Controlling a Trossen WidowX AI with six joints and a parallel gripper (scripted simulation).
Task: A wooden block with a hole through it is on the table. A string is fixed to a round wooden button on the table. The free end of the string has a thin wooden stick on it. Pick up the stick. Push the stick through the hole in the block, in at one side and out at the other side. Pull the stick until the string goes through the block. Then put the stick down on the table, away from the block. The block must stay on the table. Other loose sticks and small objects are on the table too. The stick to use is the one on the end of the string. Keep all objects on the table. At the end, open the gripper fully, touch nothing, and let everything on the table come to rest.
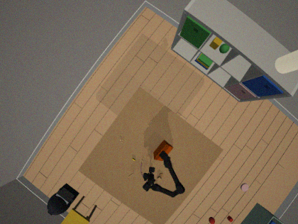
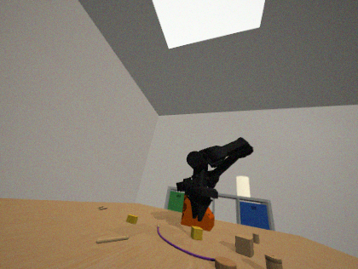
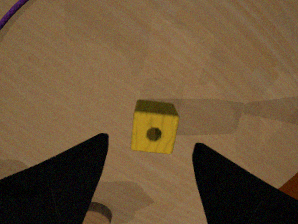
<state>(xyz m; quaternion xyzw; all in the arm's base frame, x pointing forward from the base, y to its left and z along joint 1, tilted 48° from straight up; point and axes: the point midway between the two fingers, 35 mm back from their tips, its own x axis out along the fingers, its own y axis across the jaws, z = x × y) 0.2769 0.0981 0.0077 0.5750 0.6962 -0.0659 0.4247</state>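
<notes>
Now: the yellow block 40 mm below my gripper tip. Round my gripper tip: wooden block (140 mm to the left, 30 mm below, 20 mm ahead); loose stick (200 mm ahead, 140 mm to the right, 50 mm below).
</notes>
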